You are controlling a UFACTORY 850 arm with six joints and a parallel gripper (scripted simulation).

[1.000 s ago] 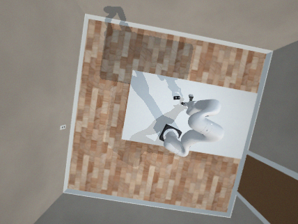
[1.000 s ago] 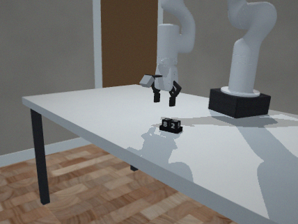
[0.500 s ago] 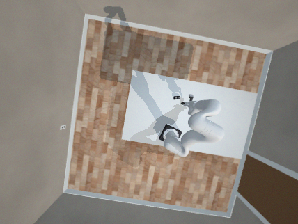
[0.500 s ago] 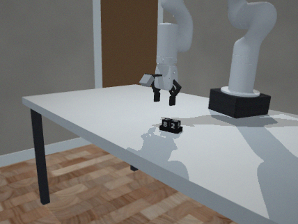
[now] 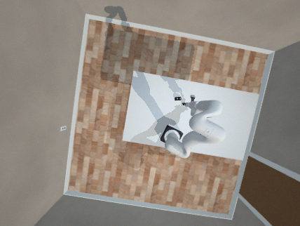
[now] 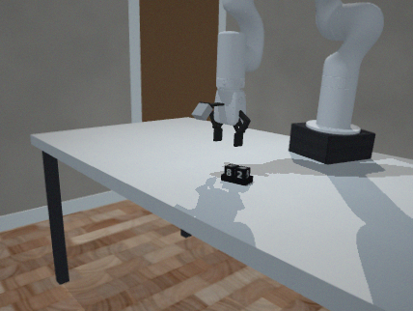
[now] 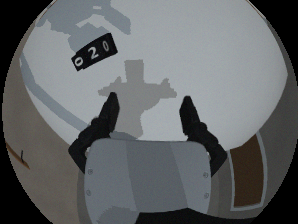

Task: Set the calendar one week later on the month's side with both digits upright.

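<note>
My hand is 50 mm short of the black calendar tray, 110 mm to the right of it and 80 mm above it.
</note>
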